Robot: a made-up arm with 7 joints.
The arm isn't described. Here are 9 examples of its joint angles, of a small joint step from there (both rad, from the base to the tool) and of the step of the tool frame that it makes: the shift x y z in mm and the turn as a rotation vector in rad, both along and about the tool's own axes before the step.
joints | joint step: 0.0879 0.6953 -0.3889 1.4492 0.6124 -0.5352 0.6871 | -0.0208 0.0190 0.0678 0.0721 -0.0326 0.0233 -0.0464
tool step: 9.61 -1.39 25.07 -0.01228 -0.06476 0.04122
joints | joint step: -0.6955 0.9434 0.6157 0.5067 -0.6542 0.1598 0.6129 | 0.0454 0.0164 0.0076 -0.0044 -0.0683 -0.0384 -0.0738
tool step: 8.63 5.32 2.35 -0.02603 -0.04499 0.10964
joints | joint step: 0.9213 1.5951 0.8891 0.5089 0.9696 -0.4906 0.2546 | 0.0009 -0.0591 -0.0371 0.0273 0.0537 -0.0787 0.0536
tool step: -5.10 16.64 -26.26 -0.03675 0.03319 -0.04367
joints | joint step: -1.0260 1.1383 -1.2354 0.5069 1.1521 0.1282 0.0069 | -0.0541 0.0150 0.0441 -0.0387 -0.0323 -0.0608 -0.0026
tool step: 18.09 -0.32 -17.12 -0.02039 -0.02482 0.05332
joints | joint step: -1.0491 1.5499 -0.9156 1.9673 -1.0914 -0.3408 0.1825 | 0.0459 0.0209 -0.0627 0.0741 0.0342 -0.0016 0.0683
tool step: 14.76 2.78 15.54 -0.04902 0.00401 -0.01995
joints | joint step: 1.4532 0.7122 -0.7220 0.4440 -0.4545 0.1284 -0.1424 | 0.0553 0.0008 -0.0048 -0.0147 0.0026 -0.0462 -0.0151
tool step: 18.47 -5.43 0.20 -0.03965 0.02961 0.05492
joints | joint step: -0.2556 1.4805 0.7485 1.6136 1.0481 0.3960 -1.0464 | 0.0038 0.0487 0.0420 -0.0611 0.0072 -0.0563 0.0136
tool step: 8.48 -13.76 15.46 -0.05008 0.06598 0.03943
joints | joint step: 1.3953 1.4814 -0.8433 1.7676 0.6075 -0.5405 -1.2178 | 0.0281 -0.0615 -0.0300 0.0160 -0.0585 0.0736 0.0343
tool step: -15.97 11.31 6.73 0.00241 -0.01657 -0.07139
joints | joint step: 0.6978 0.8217 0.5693 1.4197 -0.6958 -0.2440 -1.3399 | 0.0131 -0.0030 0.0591 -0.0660 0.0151 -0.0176 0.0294
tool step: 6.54 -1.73 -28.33 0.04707 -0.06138 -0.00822
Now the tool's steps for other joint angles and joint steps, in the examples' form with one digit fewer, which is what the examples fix.
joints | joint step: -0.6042 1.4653 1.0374 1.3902 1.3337 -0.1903 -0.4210 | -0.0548 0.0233 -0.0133 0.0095 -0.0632 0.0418 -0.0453
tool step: -16.5 3.3 -17.7 0.0515 -0.1160 -0.0124
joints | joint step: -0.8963 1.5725 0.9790 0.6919 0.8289 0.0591 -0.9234 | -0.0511 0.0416 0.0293 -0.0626 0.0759 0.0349 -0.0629
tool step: -4.5 -7.8 5.4 0.0670 -0.0133 0.0825
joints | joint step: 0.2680 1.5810 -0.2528 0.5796 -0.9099 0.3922 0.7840 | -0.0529 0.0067 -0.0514 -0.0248 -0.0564 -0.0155 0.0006
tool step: -15.0 -11.7 5.5 0.0814 -0.1394 0.0078
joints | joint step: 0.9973 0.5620 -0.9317 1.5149 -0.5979 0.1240 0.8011 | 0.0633 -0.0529 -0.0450 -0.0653 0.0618 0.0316 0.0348
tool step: 10.7 -10.5 6.9 -0.0214 0.0442 -0.0459
